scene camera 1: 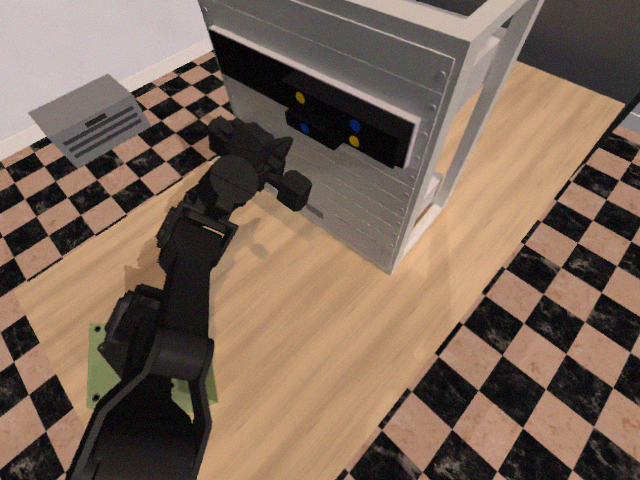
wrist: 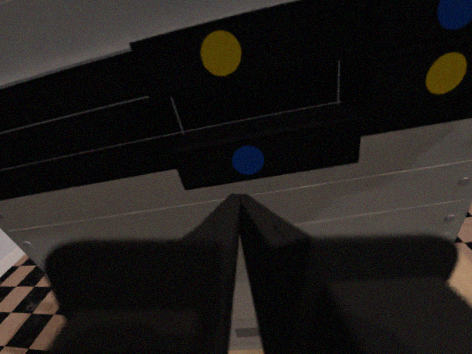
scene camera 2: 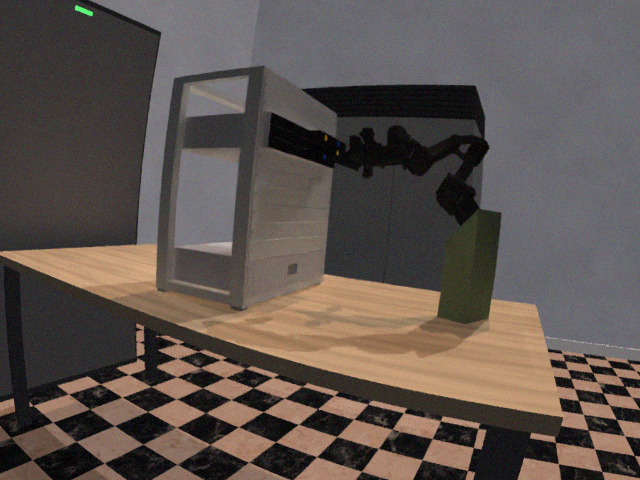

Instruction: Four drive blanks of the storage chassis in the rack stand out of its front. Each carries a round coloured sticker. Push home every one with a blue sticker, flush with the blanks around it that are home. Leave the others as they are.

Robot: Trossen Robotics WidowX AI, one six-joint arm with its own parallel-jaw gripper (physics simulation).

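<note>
The chassis (scene camera 1: 248, 64) (scene camera 2: 289, 139) (wrist: 75, 150) is a black band across the rack's front. Left column: a yellow-stickered blank (scene camera 1: 300, 97) (scene camera 2: 326, 137) (wrist: 221, 53) above a blue-stickered one (scene camera 1: 304, 128) (scene camera 2: 324, 156) (wrist: 248, 160). Right column: a blue-stickered blank (scene camera 1: 354, 125) (scene camera 2: 338, 144) (wrist: 454, 11) above a yellow-stickered one (scene camera 1: 354, 141) (scene camera 2: 337, 152) (wrist: 446, 73). The lower left blank plainly stands out; the others' depths are hard to read. My gripper (scene camera 1: 289, 139) (scene camera 2: 341, 161) (wrist: 238, 202) is shut and empty, its tips just below the lower left blank in the wrist view. Contact cannot be told.
The pale rack (scene camera 1: 439, 103) (scene camera 2: 240, 217) stands on the wooden table (scene camera 1: 320, 330) (scene camera 2: 387, 361). My arm reaches from a green pedestal (scene camera 1: 100, 372) (scene camera 2: 467, 273). A grey vented box (scene camera 1: 87, 118) shows left of the rack in scene camera 1.
</note>
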